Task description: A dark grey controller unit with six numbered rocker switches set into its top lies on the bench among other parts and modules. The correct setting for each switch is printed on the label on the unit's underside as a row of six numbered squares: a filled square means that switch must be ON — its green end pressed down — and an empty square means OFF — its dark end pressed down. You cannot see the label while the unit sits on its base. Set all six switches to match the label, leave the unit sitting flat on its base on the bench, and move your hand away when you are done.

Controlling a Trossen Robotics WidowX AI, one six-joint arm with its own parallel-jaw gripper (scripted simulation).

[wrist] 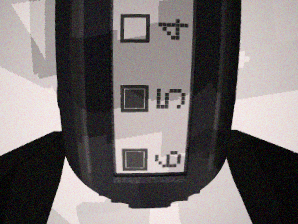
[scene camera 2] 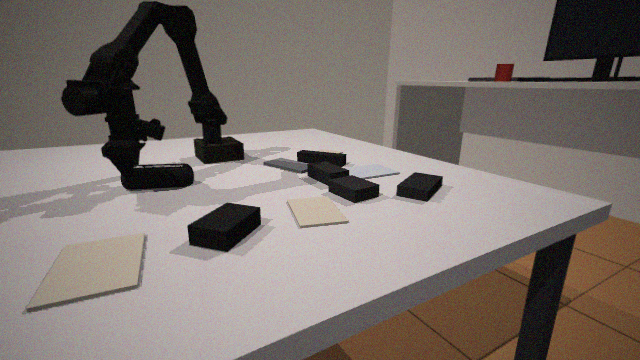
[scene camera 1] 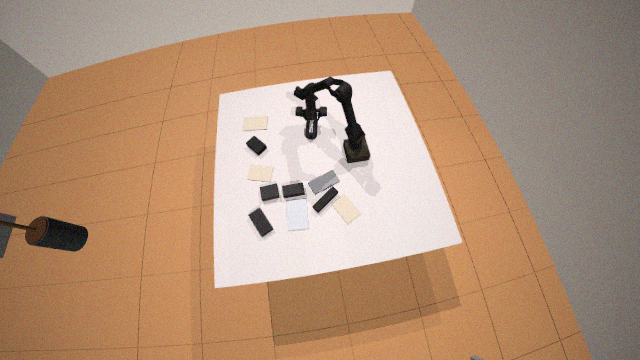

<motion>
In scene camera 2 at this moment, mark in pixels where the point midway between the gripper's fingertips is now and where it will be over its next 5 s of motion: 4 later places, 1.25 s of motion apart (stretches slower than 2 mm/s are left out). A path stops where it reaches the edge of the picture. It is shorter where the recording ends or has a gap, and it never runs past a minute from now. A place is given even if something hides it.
My gripper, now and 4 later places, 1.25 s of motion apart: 133, 177; 137, 167; 142, 156; 151, 148; 160, 141
</motion>
